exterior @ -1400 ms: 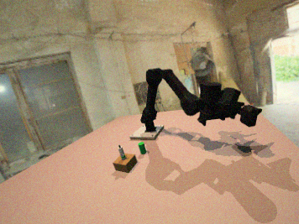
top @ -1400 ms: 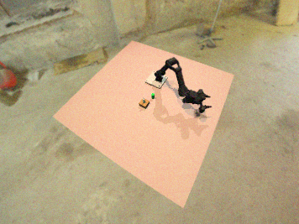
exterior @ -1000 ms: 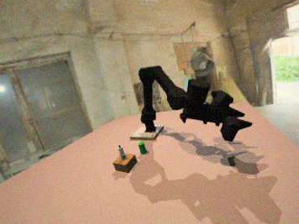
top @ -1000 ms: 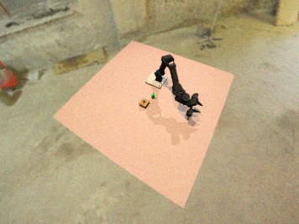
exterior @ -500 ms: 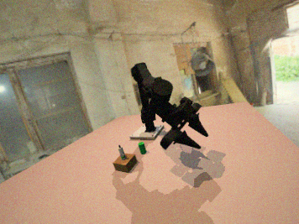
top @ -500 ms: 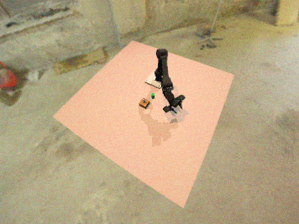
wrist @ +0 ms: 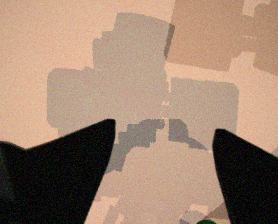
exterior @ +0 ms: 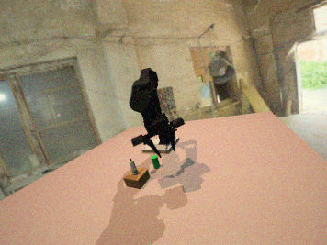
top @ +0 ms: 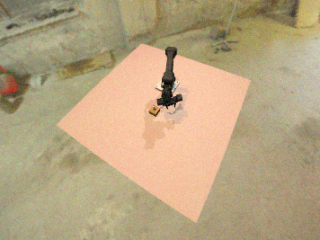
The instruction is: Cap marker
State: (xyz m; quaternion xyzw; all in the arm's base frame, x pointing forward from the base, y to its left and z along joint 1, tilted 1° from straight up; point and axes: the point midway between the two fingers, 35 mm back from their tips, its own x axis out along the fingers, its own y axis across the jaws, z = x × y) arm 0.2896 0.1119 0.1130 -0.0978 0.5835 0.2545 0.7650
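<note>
Now: gripper tip 100 mm to the left of the green marker cap, 70 mm past it and 70 mm above it.
</note>
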